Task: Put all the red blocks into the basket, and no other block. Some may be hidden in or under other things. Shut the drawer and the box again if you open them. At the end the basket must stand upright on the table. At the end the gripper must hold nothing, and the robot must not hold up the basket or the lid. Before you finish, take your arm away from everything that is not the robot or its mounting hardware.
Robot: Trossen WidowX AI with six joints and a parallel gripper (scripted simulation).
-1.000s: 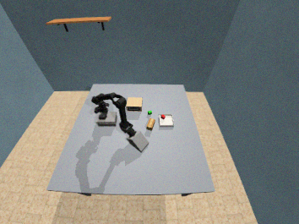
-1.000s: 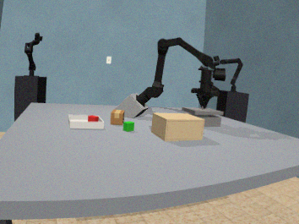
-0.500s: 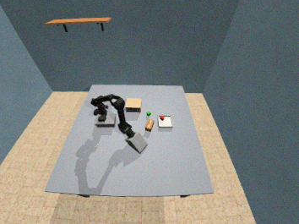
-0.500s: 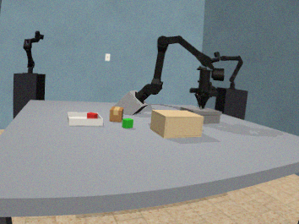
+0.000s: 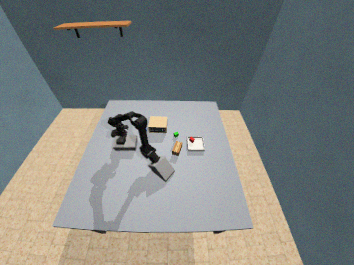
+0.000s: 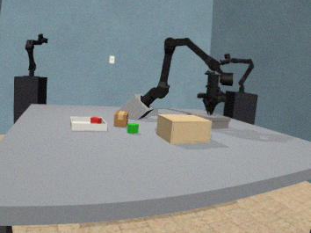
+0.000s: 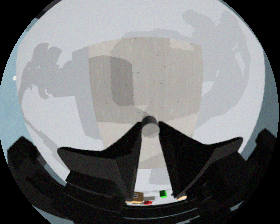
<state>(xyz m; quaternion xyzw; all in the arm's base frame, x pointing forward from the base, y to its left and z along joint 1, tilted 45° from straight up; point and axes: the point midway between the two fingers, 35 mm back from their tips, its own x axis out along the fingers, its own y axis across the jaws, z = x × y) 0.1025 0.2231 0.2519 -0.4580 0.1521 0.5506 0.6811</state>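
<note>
The grey lid lies 4 cm below my hand. Round my hand: blue block (19 cm ahead, 9 cm to the right, 8 cm below); then small brown box (45 cm to the right, 8 cm ahead, 6 cm below); then drawer unit (29 cm ahead, 20 cm to the right, 6 cm below).
</note>
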